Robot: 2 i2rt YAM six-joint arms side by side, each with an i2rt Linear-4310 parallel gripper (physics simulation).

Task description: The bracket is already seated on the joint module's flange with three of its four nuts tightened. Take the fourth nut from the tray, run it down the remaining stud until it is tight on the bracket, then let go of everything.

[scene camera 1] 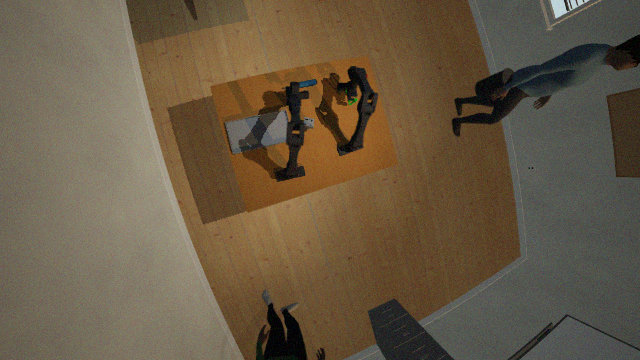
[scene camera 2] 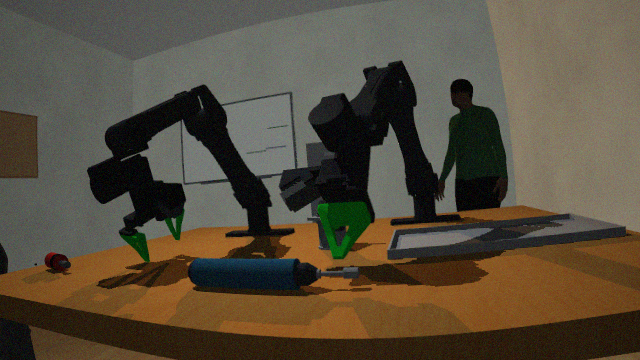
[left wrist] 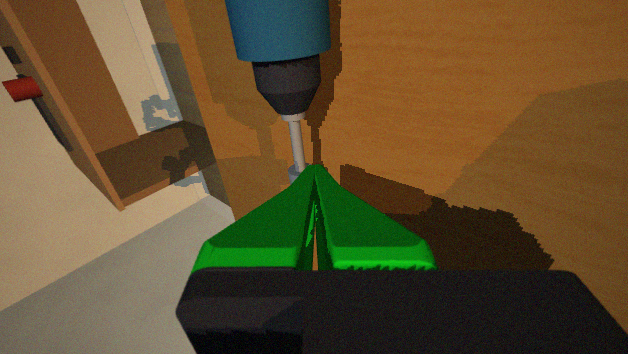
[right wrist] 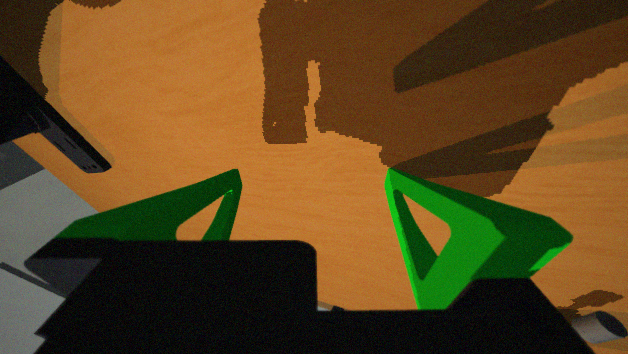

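Pixels of known places: left gripper, fingertip midpoint: (scene camera 1: 289, 89) (scene camera 2: 338, 258) (left wrist: 314, 176); right gripper, fingertip midpoint: (scene camera 1: 348, 99) (scene camera 2: 163, 250) (right wrist: 313, 176); left arm's base, origin of the base link: (scene camera 1: 290, 173) (scene camera 2: 425, 221); right arm's base, origin of the base link: (scene camera 1: 350, 147) (scene camera 2: 259, 234) (right wrist: 30, 99).
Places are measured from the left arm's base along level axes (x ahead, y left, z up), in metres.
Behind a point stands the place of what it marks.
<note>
My left gripper (scene camera 2: 340, 255) @(x 0.573, y -0.109, z 0.034 m) (left wrist: 314, 176) @(x 0.573, y -0.109, z 0.034 m) is shut and empty, its tips beside the socket end of a blue-handled driver (scene camera 1: 307, 83) @(x 0.598, y -0.243, z 0.039 m) (scene camera 2: 245, 273) @(x 0.624, y -0.219, z 0.026 m) (left wrist: 280, 30) @(x 0.586, y -0.168, z 0.035 m) lying on the table. My right gripper (scene camera 1: 352, 101) @(x 0.449, y -0.532, z 0.017 m) (scene camera 2: 162, 250) @(x 0.449, y -0.532, z 0.017 m) (right wrist: 313, 176) @(x 0.449, y -0.532, z 0.017 m) is open and empty above the table. The grey joint module (scene camera 1: 309, 123) (scene camera 2: 324, 241) stands behind the left gripper in scene camera 2, partly hidden by it. The grey tray (scene camera 1: 237, 132) @(x 0.349, y 0.293, z 0.004 m) (scene camera 2: 500, 245) @(x 0.437, y 0.127, z 0.008 m) lies at the right in scene camera 2. The bracket, studs and nuts cannot be made out.
A small red object (scene camera 2: 54, 261) @(x 0.639, y -0.668, z 0.022 m) with a grey tip lies at the far left of the table (scene camera 2: 250, 312) @(x 0.689, y -0.179, z 0.000 m) in scene camera 2. The left arm passes over the space between the tray and the module in scene camera 1. A person (scene camera 2: 477, 140) stands behind the table.
</note>
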